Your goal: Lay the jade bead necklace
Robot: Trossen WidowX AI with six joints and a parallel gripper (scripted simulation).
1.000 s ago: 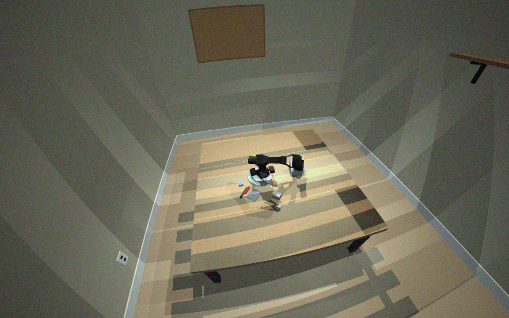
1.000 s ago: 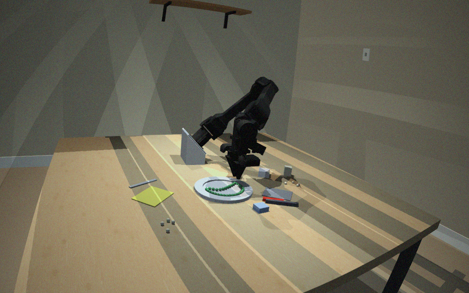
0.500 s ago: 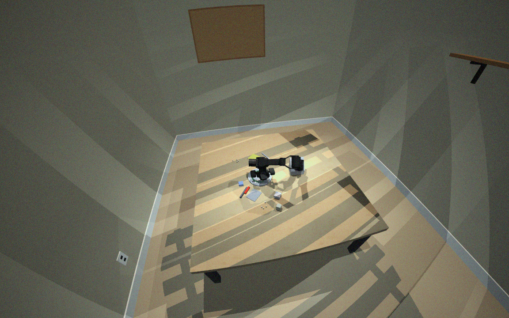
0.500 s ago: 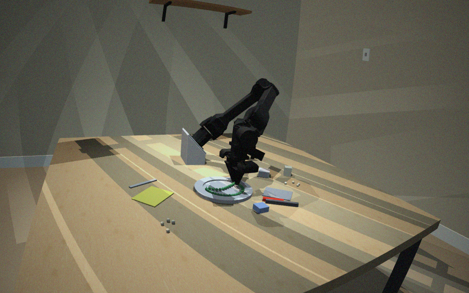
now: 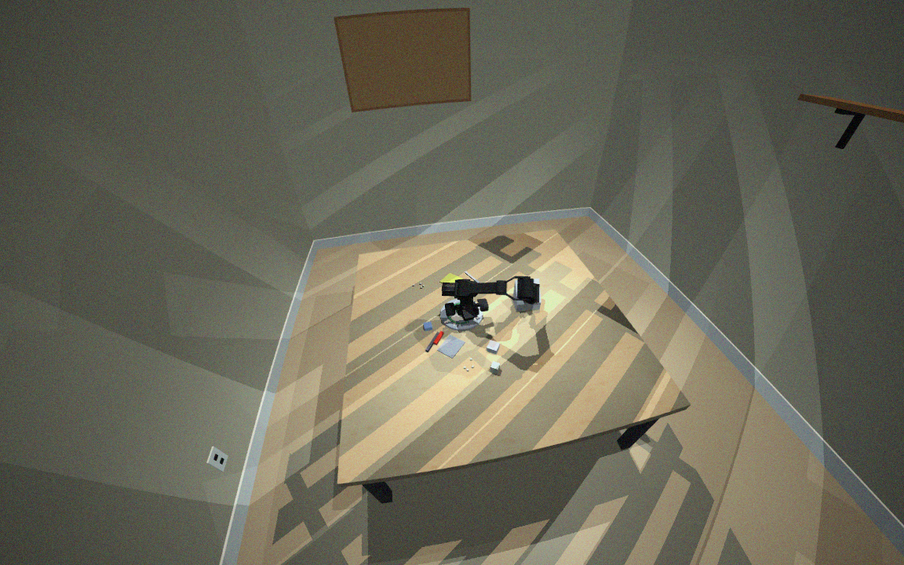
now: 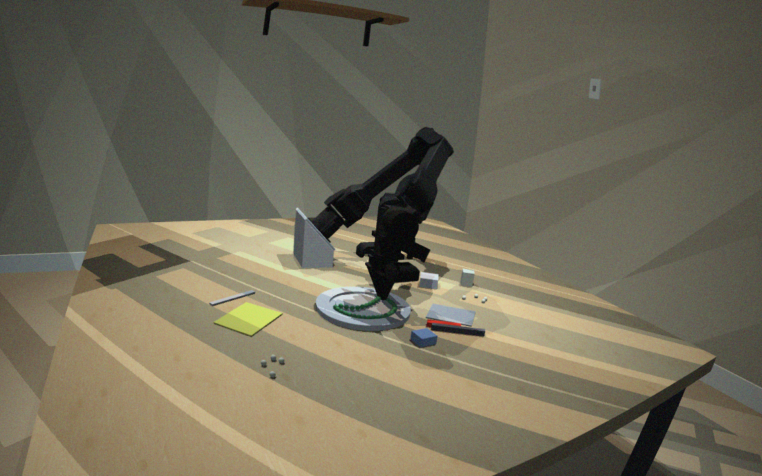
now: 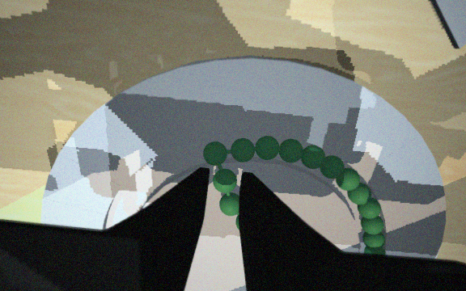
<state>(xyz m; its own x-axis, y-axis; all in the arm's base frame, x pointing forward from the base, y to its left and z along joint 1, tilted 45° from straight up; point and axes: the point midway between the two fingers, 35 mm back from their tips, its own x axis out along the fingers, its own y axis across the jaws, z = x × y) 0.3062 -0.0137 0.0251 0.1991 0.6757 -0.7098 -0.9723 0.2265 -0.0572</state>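
Now: the round grey bead board 5 cm to the right of my gripper tip, 1 cm below it and 1 cm ahead of it. Also, from my gripper tip: grey plate 11 cm to the left, 10 cm ahead, 1 cm below; blue block 18 cm ahead, 2 cm to the right, 1 cm below; red and black pen 16 cm ahead, 6 cm to the left, 1 cm below.
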